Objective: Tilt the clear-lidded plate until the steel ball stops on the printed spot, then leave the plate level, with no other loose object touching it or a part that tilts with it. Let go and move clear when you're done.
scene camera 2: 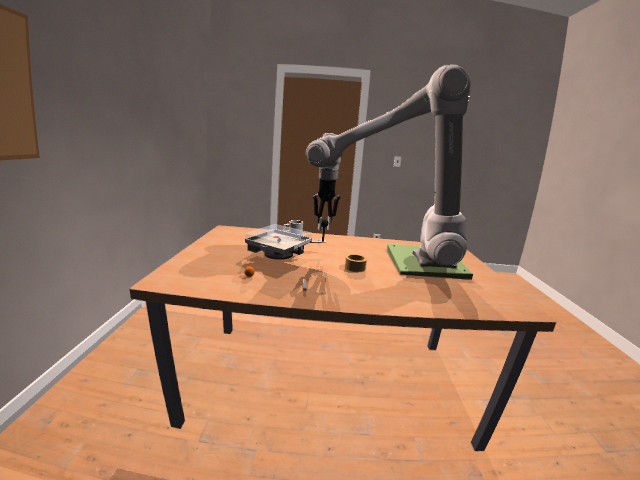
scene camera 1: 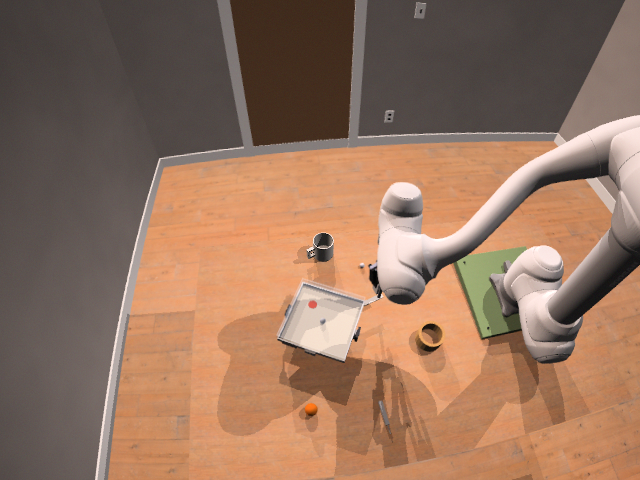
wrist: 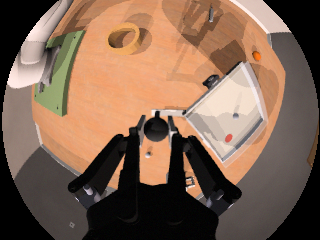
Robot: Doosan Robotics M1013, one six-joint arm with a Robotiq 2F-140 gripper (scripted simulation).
In view: my gripper (scene camera 2: 323, 229).
My gripper also shows in the wrist view (wrist: 156, 121).
